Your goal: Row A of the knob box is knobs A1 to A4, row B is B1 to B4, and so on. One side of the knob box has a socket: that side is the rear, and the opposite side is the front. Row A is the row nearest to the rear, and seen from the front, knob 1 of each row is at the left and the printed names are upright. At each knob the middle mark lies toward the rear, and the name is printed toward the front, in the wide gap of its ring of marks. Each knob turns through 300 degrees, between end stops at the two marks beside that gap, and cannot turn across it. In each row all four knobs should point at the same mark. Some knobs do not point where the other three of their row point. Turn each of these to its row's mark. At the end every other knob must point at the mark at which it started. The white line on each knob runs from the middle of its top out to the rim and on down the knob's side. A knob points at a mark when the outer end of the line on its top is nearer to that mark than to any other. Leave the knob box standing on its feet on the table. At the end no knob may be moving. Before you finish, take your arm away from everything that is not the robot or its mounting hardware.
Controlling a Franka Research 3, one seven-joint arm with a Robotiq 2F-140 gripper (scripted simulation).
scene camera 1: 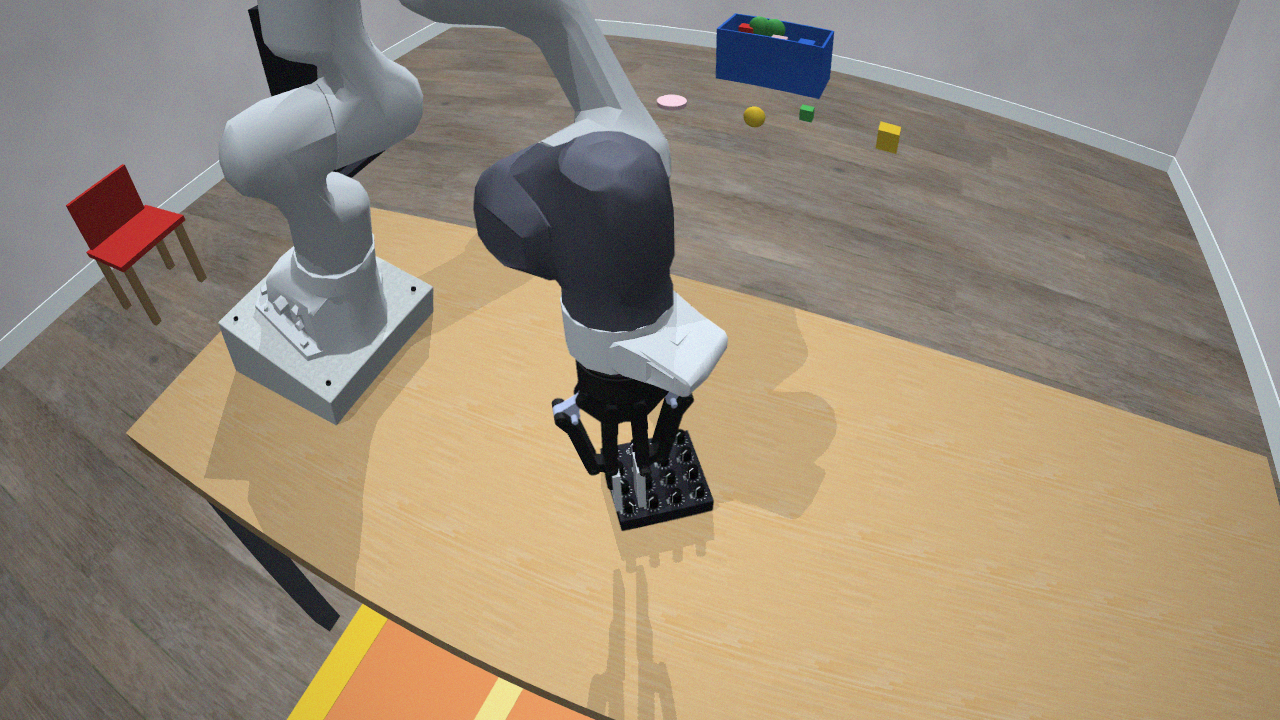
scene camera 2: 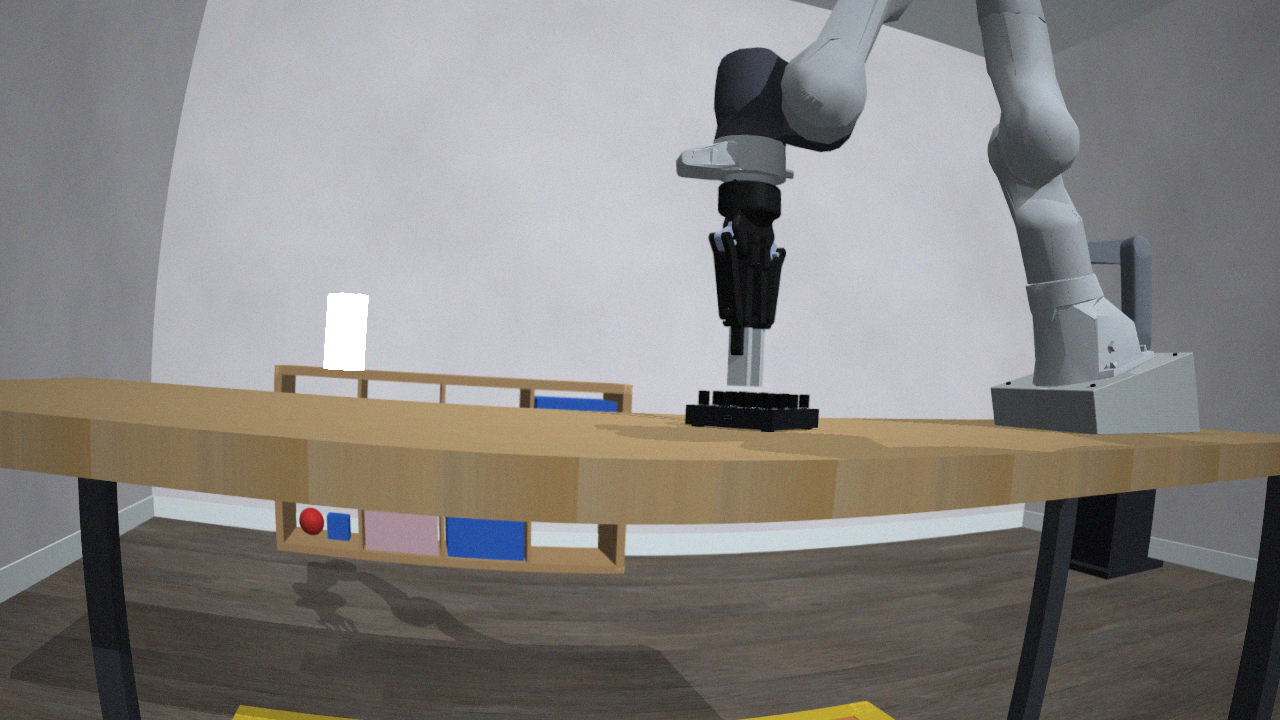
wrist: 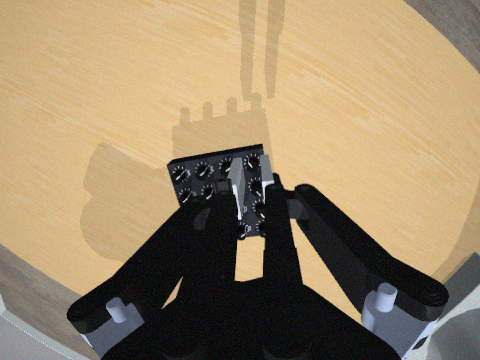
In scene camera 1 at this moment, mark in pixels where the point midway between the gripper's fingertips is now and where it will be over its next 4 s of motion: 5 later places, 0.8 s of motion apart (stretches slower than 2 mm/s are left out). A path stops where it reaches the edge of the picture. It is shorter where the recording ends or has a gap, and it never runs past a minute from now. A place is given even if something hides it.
My gripper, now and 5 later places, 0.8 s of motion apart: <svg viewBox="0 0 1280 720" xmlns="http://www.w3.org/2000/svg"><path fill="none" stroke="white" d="M628 499L628 502L629 506L634 493L630 488L630 486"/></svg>
